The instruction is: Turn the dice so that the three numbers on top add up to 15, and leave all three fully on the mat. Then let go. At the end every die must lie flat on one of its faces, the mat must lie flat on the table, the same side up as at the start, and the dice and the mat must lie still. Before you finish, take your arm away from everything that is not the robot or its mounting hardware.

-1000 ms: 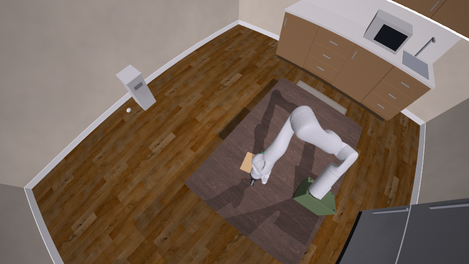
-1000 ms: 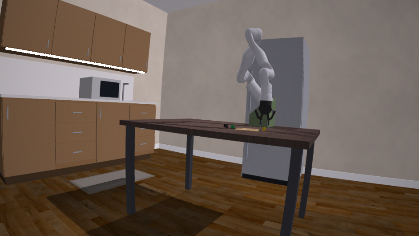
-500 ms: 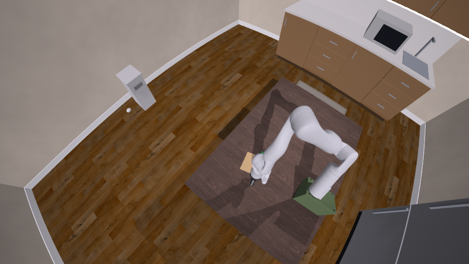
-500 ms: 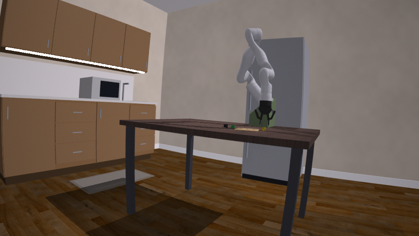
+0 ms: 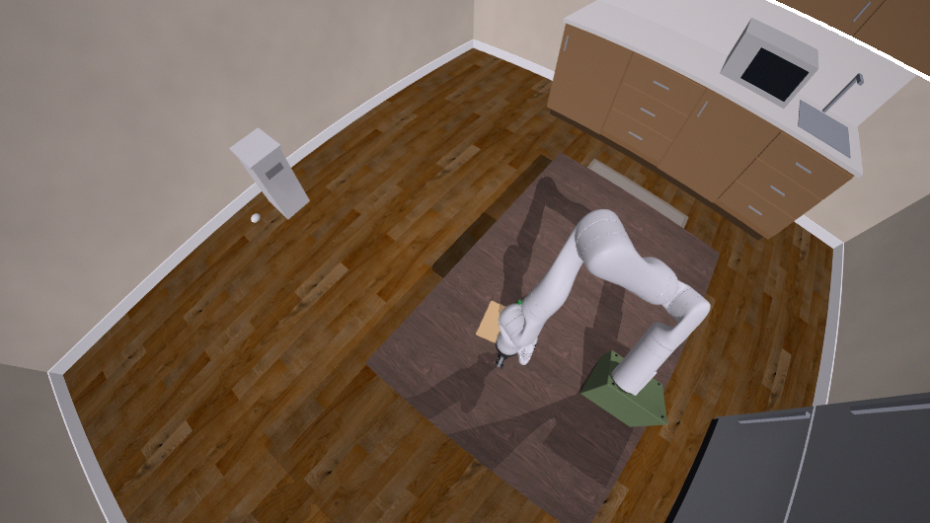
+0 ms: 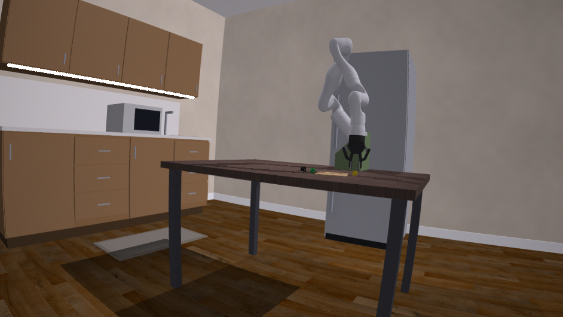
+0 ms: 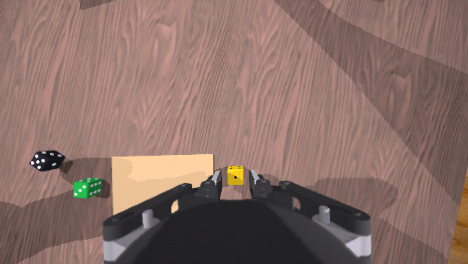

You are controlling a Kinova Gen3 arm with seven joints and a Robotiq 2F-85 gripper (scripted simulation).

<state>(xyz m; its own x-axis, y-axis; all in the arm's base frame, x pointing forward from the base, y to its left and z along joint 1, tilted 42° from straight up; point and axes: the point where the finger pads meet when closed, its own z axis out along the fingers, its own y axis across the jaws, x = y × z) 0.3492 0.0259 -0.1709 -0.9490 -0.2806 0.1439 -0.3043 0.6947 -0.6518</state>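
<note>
Now: hand 40 mm above the yellow die. Also, from my hand: black die (50 mm ahead, 250 mm to the right, 40 mm below); then green die (70 mm ahead, 190 mm to the right, 40 mm below); then tan mat (70 mm ahead, 80 mm to the right, 40 mm below).
</note>
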